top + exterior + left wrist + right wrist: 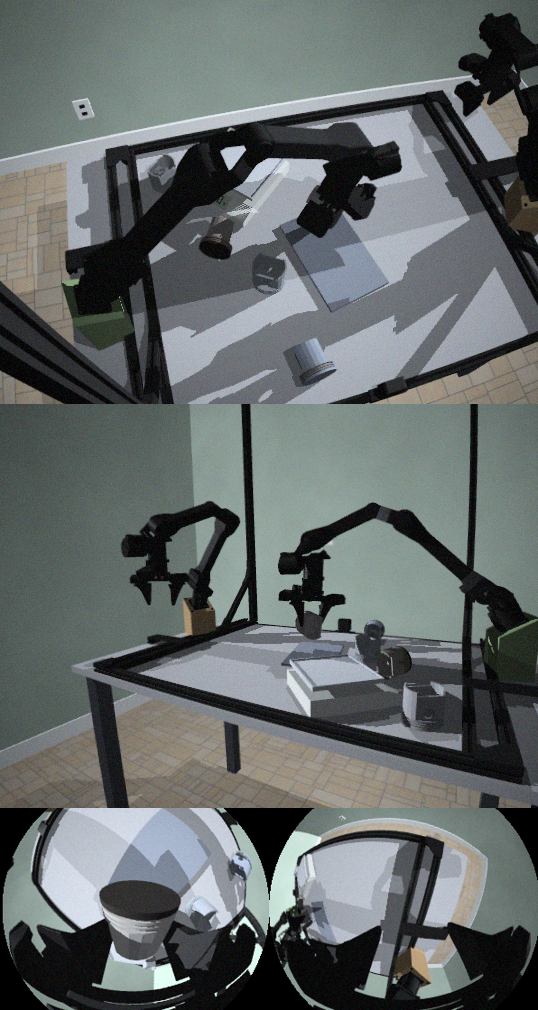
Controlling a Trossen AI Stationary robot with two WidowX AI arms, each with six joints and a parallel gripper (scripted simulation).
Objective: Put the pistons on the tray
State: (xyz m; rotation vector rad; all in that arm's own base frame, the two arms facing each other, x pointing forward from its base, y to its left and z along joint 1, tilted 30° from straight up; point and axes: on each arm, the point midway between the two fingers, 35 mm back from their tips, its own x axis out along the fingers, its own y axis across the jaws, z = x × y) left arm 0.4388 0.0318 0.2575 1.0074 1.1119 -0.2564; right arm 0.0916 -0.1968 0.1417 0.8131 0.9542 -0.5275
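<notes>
Right now my left hand is 60 mm past the flat steel tray, 10 mm to the left of it and 130 mm above it. The rest, counted from my left hand: white scale: 210 mm ahead, 140 mm to the left, 80 mm below.
</notes>
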